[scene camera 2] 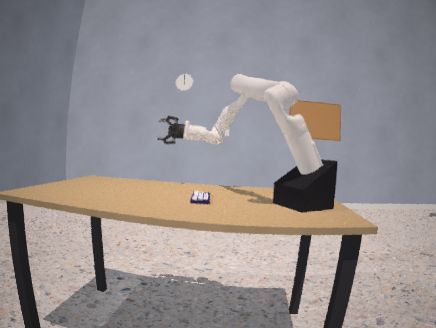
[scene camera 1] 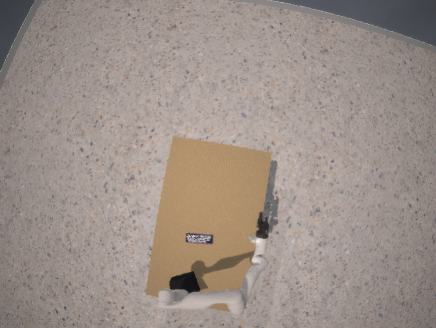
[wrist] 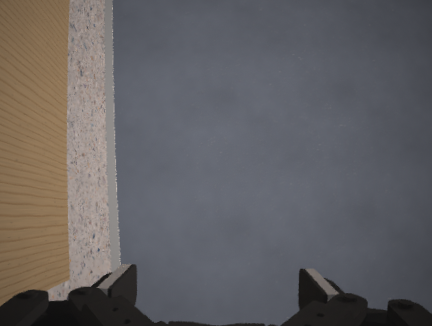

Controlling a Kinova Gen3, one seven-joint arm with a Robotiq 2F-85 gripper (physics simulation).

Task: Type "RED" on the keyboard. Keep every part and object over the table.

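Seen in the pictures: gripper, fingertip midpoint: [scene camera 2: 157, 128] [scene camera 1: 263, 213] [wrist: 217, 285]; arm's base, link origin: [scene camera 2: 310, 167] [scene camera 1: 183, 296].
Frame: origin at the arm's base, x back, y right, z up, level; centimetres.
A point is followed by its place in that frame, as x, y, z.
A small dark-blue keyboard [scene camera 1: 199, 238] {-41.5, -1.1, -13.0} [scene camera 2: 200, 197] {-39.5, -7.7, -12.7} with whitish keys lies flat on the wooden table [scene camera 1: 215, 185] {-84.6, -1.0, -14.4} [scene camera 2: 125, 200] {-63.8, -20.7, -14.4} [wrist: 32, 150] {-106.8, 13.1, -14.4}. Its letters are too small to read. My gripper [scene camera 1: 262, 216] {-76.3, 33.4, 14.0} [scene camera 2: 160, 129] {-76.3, 33.4, 14.0} [wrist: 217, 285] {-76.3, 33.4, 14.0} is open, with nothing between its fingers. It points sideways, high above the table top, and in the first scene view it appears by the table's right edge, to the right of the keyboard and apart from it. The keyboard does not show in the wrist view.
The black arm base [scene camera 1: 184, 282] {-7.9, -2.1, -4.8} [scene camera 2: 306, 190] {-2.1, -12.8, -7.0} stands on the table near one end. The white arm [scene camera 1: 200, 300] {-25.2, 10.1, 34.9} [scene camera 2: 260, 87] {-20.4, 1.7, 29.7} bends out from it over the table. An orange panel [scene camera 2: 320, 121] and a round clock [scene camera 2: 184, 82] show against the wall.
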